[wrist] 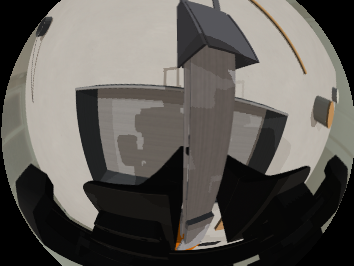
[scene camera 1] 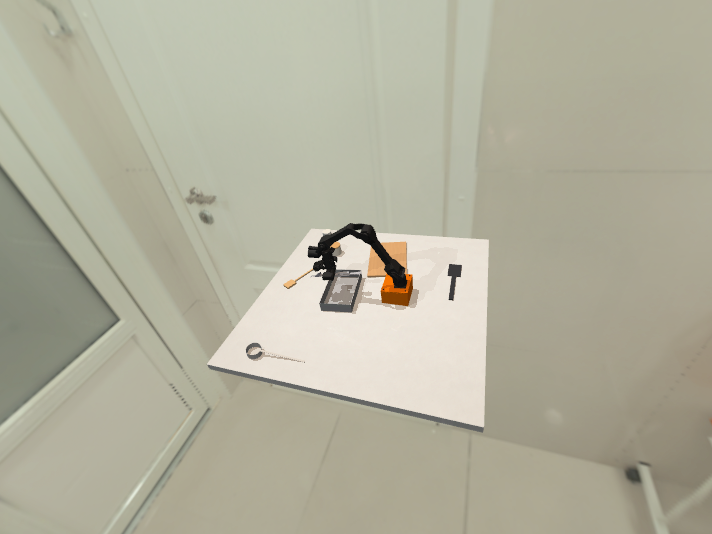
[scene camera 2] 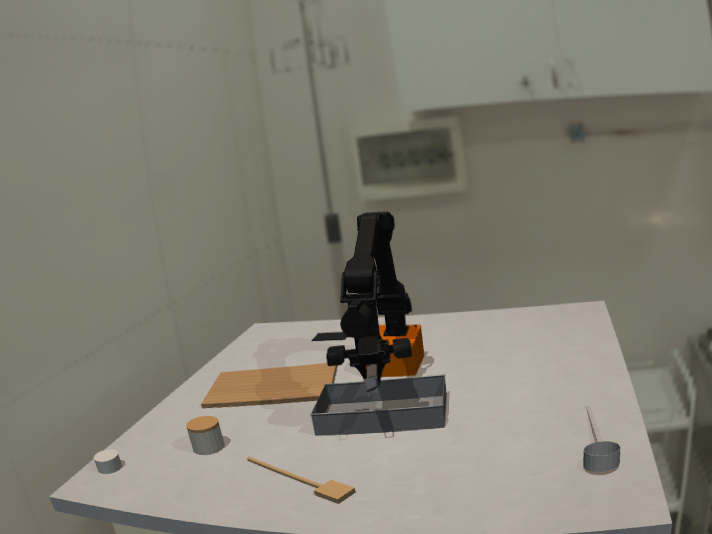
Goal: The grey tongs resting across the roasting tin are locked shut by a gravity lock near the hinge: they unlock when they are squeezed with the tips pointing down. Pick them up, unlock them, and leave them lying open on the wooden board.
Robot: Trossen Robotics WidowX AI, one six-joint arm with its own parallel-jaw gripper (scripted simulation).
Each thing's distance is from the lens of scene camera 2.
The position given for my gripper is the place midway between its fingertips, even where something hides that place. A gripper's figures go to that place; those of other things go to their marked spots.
my gripper (scene camera 2: 373,386): 151 cm
small saucepan (scene camera 2: 600,456): 124 cm
grey roasting tin (scene camera 2: 412,403): 163 cm
wooden board (scene camera 2: 303,383): 182 cm
The marked spots on the wooden board and the grey roasting tin are 34 cm apart.
